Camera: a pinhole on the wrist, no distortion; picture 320 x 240 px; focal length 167.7 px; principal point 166.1 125.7 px. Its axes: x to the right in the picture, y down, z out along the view. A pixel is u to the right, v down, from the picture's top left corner.
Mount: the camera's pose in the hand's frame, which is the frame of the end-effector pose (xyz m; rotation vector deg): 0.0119 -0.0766 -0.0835 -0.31 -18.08 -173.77
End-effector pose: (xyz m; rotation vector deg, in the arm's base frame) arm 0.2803 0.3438 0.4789 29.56 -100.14 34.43
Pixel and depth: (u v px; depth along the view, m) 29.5 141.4 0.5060
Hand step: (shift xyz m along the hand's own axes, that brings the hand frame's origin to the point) 0.4236 0.0189 0.4160
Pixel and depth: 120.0 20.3 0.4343
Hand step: 0.1030 0.2896 0.2839
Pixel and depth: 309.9 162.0 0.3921
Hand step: -0.3174 -0.1094 0.3220
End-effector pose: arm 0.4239 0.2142 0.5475 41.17 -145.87 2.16
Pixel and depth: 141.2 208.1 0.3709
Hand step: 0.0813 -0.1729 0.3162
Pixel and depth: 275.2 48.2 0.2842
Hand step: -0.1860 0.0929 0.1701
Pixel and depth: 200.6 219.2 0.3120
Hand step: -0.0379 -0.1878 0.2584
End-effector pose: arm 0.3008 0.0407 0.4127 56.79 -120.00 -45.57
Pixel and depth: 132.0 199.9 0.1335
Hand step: 0.0436 -0.1042 0.0589
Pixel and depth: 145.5 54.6 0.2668
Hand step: 0.0325 0.0915 0.1539
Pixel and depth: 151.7 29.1 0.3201
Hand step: 0.0204 0.1714 0.1916
